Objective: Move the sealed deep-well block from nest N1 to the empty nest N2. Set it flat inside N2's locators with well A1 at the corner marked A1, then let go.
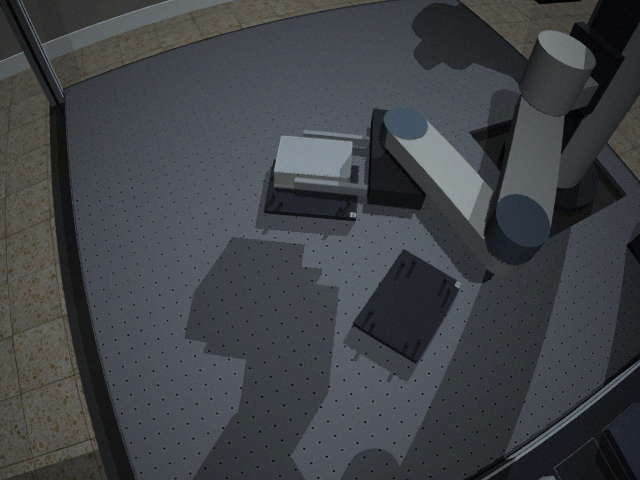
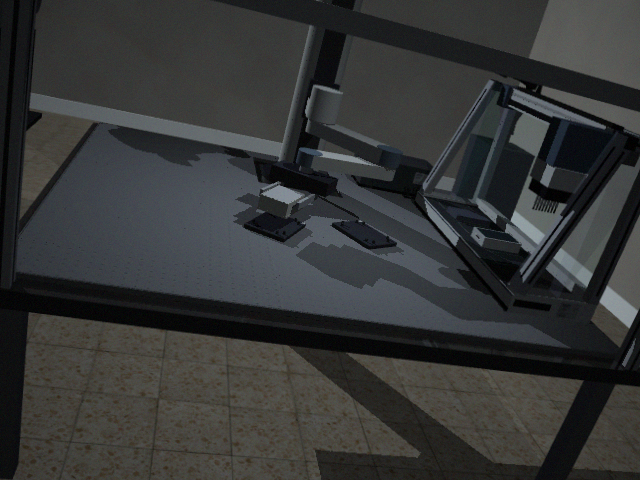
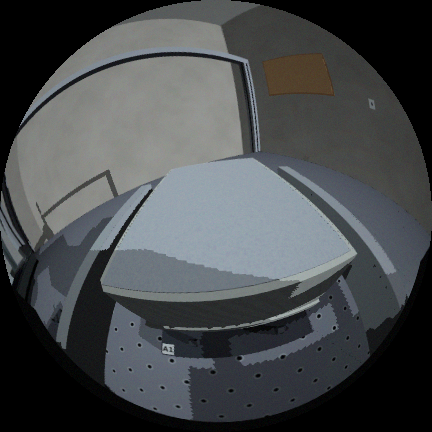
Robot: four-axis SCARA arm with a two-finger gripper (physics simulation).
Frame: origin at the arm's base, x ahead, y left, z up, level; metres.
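Where they show: gripper, fingertip midpoint: (image 1: pixel 299 158) (image 2: pixel 279 199) (image 3: pixel 214 183).
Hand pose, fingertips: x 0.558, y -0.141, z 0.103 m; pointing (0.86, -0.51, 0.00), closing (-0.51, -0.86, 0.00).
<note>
Things, the pixels of their top centre, and the offset from my fingertips. "*": a spot on its surface instead. Level surfaces: height alone.
- sealed deep-well block at its top centre: (image 3: pixel 214 183) (image 1: pixel 314 155) (image 2: pixel 283 194) 0.013 m left, 0.022 m back, 0.010 m up
- Nest N1 at its top centre: (image 3: pixel 226 265) (image 1: pixel 313 183) (image 2: pixel 277 220) 0.012 m left, 0.022 m back, 0.068 m down
- Nest N2 at its top centre: (image 1: pixel 412 300) (image 2: pixel 365 229) 0.286 m left, 0.072 m back, 0.068 m down
- pale box at a spot on its surface: (image 2: pixel 495 240) * 0.679 m left, 0.026 m back, 0.013 m down
- perforated table at its surface level: 0.090 m down
The sealed deep-well block (image 1: pixel 313 155) (image 2: pixel 281 198) (image 3: pixel 225 230), white with a pale flat top, is held level above nest N1. My gripper (image 1: pixel 300 157) (image 2: pixel 275 201) (image 3: pixel 214 183) is shut on it, one long finger along each side. Nest N1 (image 1: pixel 310 201) (image 2: pixel 273 226) (image 3: pixel 215 345) is a dark plate below the block, with a gap between them; its white A1 label (image 1: pixel 353 214) (image 3: pixel 168 349) shows. Nest N2 (image 1: pixel 408 304) (image 2: pixel 363 234) is a dark, empty plate with small upright locators, turned at an angle to N1. Its white corner mark (image 1: pixel 458 284) is at the corner towards the arm. The block's wells are hidden.
The arm's elbow (image 1: pixel 518 227) (image 2: pixel 388 156) is to the side of the gripper, beyond N2. A framed, glass-sided machine with a multi-tip head (image 2: pixel 560 165) stands at the right of the table, with a pale box (image 2: pixel 495 240) inside. Shadows cross the perforated table (image 1: pixel 170 155).
</note>
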